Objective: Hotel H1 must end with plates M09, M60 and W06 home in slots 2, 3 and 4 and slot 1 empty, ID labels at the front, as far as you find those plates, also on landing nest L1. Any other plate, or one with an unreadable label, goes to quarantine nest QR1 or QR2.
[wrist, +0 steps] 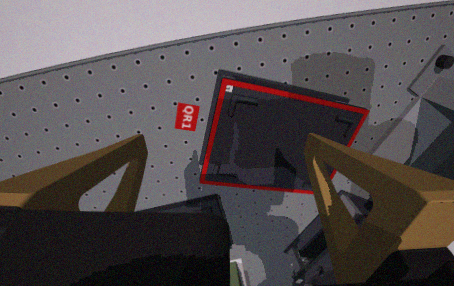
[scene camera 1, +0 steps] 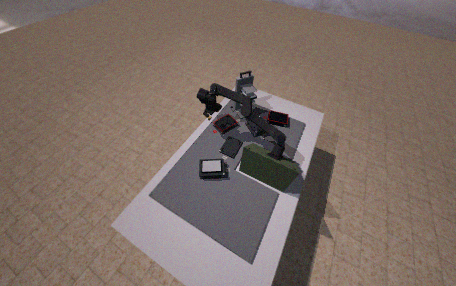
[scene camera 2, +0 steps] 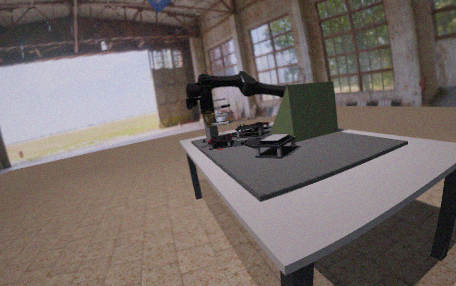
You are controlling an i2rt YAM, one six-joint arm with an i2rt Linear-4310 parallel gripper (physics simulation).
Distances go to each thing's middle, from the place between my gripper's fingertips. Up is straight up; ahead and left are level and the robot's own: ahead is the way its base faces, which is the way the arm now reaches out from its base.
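Labels:
Here I find the dark flat nest (wrist: 207, 204), which is 90 mm to the left of my hand, 230 mm behind it and 120 mm below it.

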